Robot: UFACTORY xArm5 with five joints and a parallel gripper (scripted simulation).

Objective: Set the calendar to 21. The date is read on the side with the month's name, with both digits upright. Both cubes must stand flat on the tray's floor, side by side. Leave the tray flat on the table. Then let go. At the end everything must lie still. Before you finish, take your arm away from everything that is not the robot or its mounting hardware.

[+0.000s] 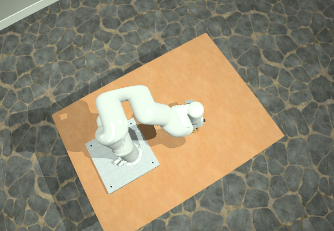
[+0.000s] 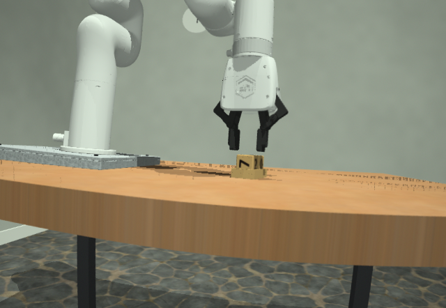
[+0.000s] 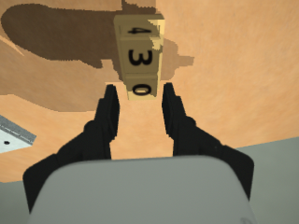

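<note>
Right now the wooden calendar tray is 10 mm ahead of my hand, 20 mm to the left of it and 60 mm below it.
</note>
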